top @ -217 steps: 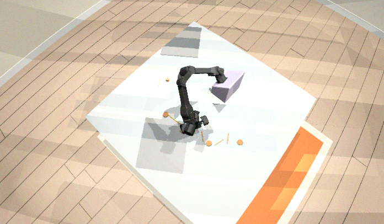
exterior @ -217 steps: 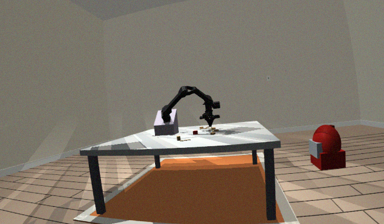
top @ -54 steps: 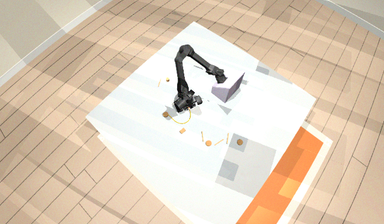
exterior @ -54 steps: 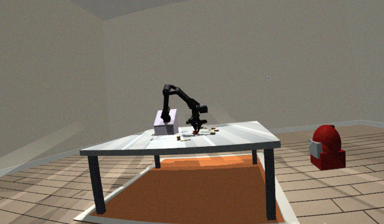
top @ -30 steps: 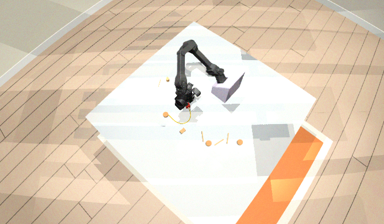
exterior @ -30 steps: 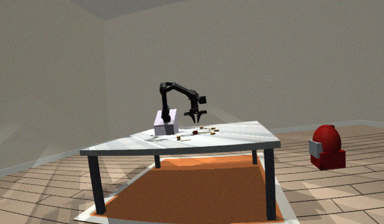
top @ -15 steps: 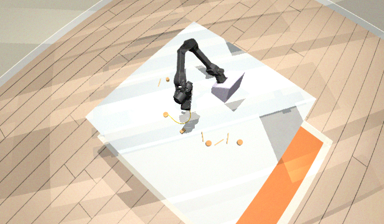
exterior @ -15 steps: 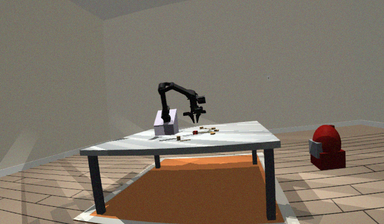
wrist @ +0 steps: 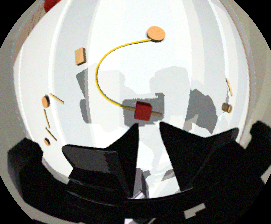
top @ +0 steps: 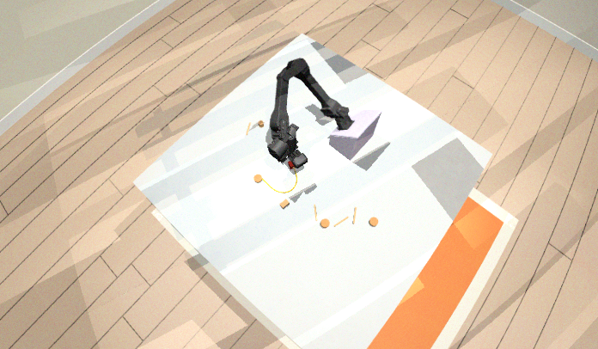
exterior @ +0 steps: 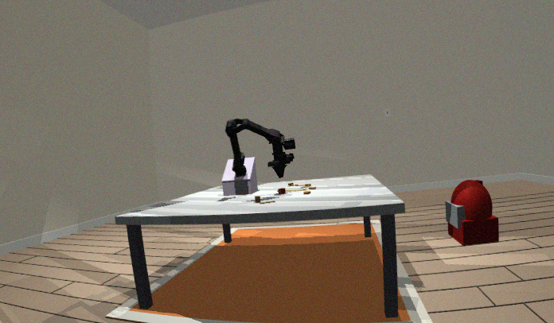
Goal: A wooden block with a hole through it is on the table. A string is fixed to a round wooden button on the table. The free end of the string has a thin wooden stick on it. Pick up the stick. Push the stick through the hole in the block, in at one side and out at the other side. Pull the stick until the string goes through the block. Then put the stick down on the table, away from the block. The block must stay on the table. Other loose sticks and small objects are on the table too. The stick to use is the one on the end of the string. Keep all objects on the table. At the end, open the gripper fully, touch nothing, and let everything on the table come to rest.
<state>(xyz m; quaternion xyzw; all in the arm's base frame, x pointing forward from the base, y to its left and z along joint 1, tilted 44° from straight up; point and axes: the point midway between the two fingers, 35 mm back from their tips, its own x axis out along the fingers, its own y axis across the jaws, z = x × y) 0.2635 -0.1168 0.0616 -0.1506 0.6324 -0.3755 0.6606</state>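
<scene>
My gripper tip is 80 mm above the red cube. The rest, counted from my gripper tip: tan wooden block: 170 mm ahead, 90 mm to the left, 90 mm below; round wooden button: 140 mm ahead, 90 mm to the right, 90 mm below; thin wooden stick: 20 mm to the left, 80 mm below.
</scene>
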